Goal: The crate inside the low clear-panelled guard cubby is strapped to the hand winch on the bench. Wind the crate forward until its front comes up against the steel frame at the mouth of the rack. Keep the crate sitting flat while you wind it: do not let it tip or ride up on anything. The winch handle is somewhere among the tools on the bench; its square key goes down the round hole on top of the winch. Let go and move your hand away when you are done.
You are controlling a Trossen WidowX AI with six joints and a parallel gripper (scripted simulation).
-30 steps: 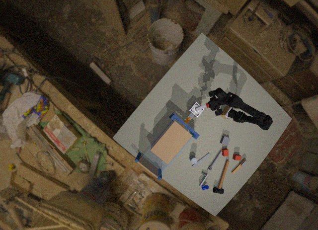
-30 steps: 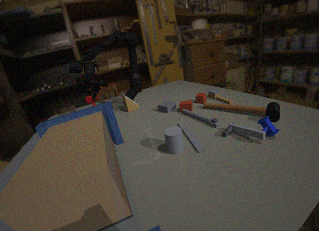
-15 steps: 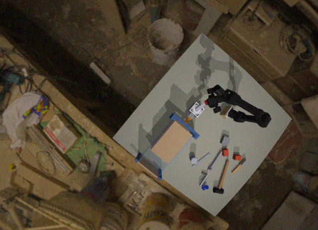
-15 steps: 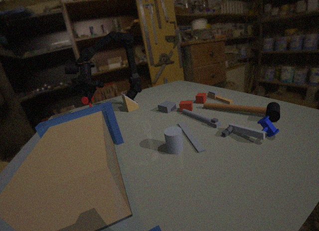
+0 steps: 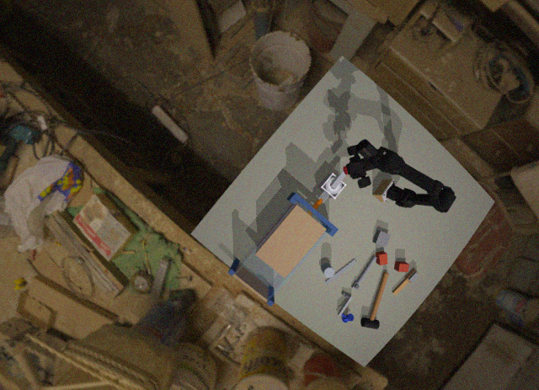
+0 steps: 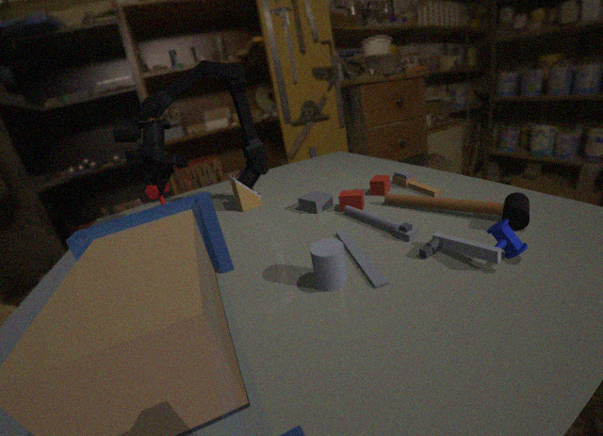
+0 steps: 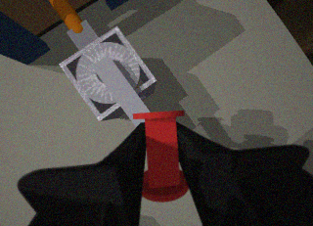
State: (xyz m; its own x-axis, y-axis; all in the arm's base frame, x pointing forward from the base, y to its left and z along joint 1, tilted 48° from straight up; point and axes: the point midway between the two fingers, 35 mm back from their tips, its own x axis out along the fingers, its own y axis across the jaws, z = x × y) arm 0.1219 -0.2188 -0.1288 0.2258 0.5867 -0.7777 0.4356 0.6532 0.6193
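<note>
Right now my gripper tip is 30 mm above the red-knobbed handle, 20 mm short of it and 10 mm to the right of it. Also, from my gripper tip: grey winch 100 mm below, 70 mm ahead, 10 mm to the left; blue steel frame 240 mm ahead, 40 mm to the left, 30 mm below; red knob 10 mm to the left, 10 mm behind.
</note>
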